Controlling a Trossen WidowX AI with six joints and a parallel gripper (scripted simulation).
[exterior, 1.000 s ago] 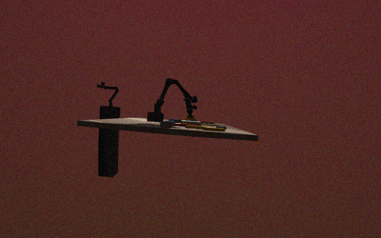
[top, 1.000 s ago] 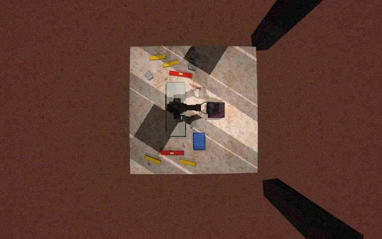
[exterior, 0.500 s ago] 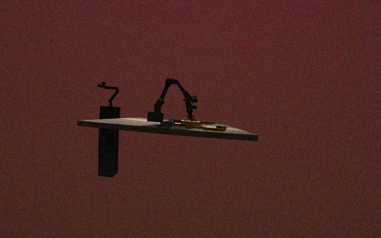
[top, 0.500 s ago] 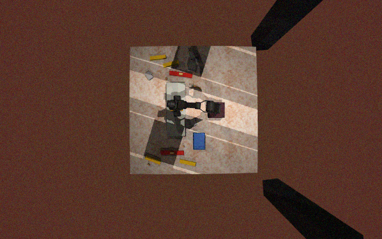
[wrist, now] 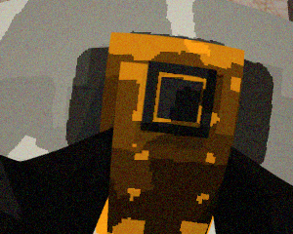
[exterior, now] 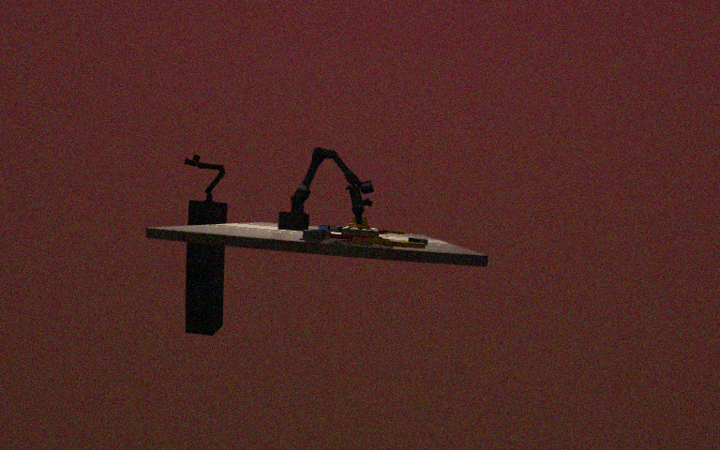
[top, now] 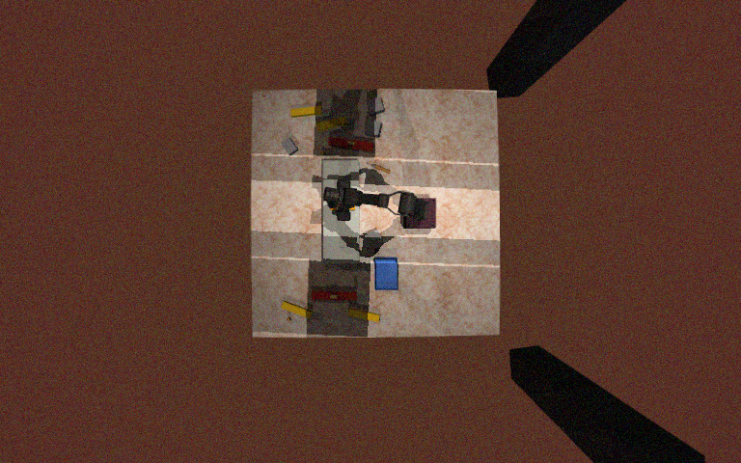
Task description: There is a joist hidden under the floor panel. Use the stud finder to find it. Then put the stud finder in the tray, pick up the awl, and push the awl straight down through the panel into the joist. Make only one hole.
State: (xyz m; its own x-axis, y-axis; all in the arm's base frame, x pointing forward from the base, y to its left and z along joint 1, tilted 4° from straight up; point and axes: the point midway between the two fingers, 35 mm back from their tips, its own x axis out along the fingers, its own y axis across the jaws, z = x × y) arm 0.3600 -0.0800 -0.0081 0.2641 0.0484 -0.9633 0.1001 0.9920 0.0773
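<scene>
Now: the blue tray 380 mm to the left of my gripper tip, 190 mm behind it and 50 mm below it. Round my gripper tip: stud finder: 20 mm above, 10 mm ahead; awl: 200 mm behind, 170 mm to the right, 60 mm below.
</scene>
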